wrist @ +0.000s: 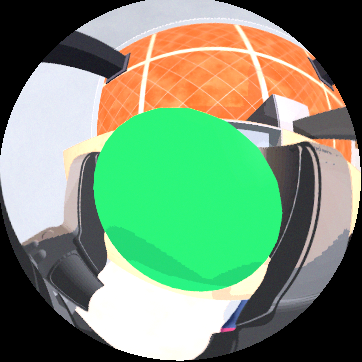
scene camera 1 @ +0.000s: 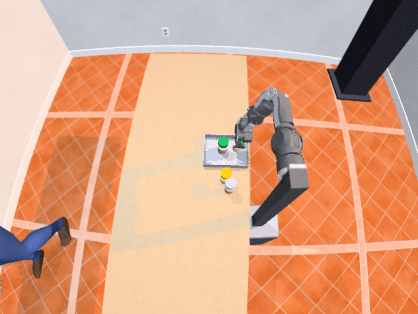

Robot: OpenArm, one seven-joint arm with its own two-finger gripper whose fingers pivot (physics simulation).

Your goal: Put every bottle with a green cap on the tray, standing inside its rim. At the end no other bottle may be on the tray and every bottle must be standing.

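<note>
The tray (scene camera 1: pixel 215 165) (wrist: pixel 252 134) lies on the table. A green-capped bottle (scene camera 1: pixel 223 143) stands inside its rim, left of my gripper in the scene view. My gripper (scene camera 1: pixel 240 143) (wrist: pixel 194 198) is shut on a second green-capped bottle (scene camera 1: pixel 237 148) (wrist: pixel 185 185), whose cap fills the middle of the wrist view between the fingers. This bottle is over the right part of the tray; whether its base touches the tray is hidden. A yellow-capped bottle (scene camera 1: pixel 226 173) and a white-capped bottle (scene camera 1: pixel 230 184) stand close together on the table, off the tray on its near side.
The table (scene camera 1: pixel 175 100) ends just right of the tray. The arm (scene camera 1: pixel 286 142) reaches in from the right, above its base (scene camera 1: pixel 265 230). A dark column (scene camera 1: pixel 360 65) stands at the back right. A person's legs (scene camera 1: pixel 30 245) show at the lower left.
</note>
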